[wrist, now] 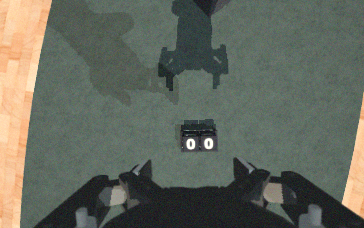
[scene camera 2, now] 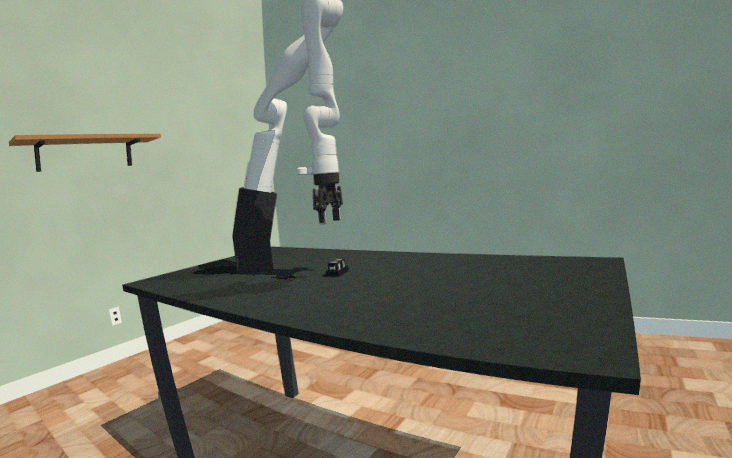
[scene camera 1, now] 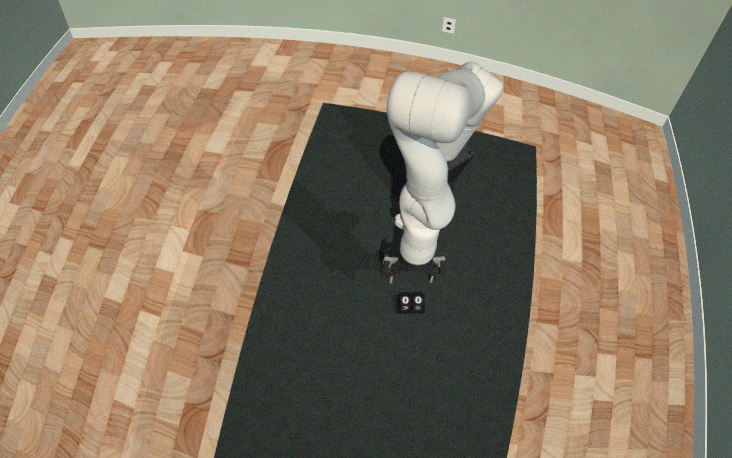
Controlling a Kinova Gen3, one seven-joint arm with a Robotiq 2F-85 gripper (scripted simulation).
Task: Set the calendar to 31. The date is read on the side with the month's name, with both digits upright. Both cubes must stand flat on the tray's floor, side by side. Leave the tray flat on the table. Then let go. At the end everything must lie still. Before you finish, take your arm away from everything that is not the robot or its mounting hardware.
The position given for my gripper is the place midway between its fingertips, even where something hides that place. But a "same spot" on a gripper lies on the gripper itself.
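The wrist view shows my gripper; its place in the wrist view (192, 167). Scene camera 1 and scene camera 2 show my gripper too: (scene camera 1: 390, 273) and (scene camera 2: 323, 206) are the same spot on it.
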